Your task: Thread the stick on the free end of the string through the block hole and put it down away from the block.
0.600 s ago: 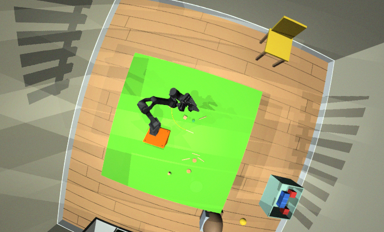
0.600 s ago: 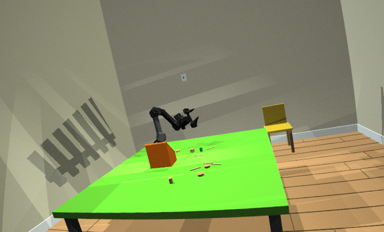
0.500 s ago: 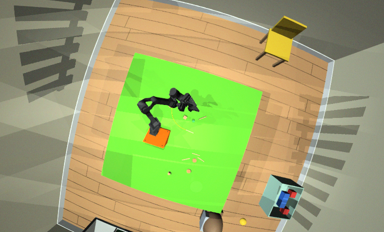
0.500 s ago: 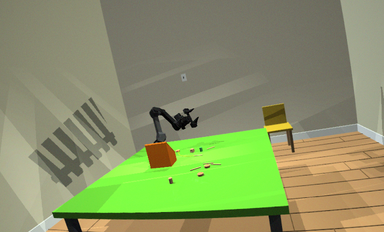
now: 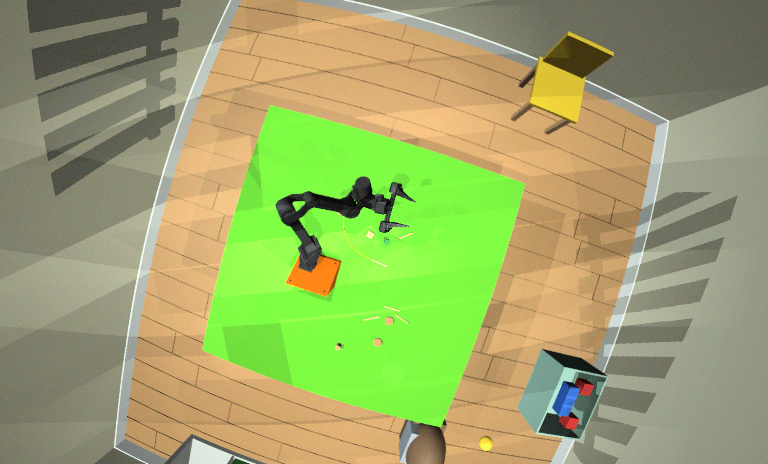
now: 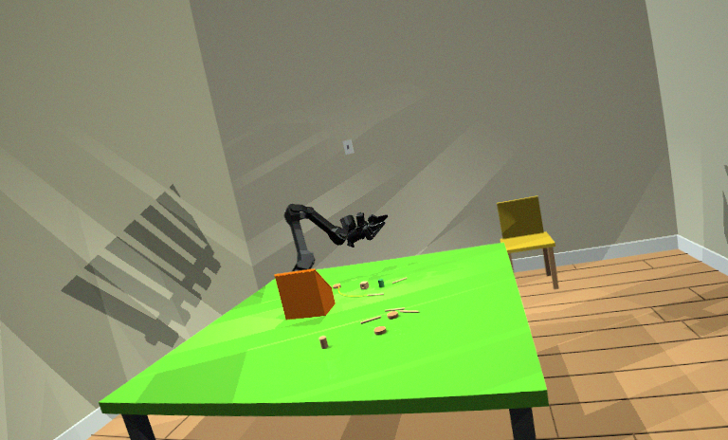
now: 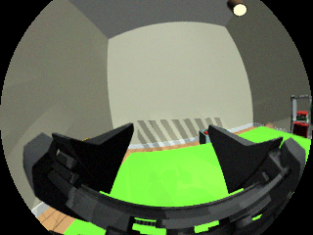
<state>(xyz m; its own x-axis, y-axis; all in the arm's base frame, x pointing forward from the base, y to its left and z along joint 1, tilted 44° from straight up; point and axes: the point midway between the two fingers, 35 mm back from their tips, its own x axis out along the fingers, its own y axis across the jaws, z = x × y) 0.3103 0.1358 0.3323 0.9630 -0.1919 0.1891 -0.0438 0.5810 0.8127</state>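
The green cylinder is 5 cm behind my gripper tip, 14 cm to the right of it and 26 cm below it. The rest, counted from my gripper tip: wooden block: 13 cm behind, 13 cm to the right, 26 cm below; round button: 29 cm behind, 7 cm to the right, 27 cm below.
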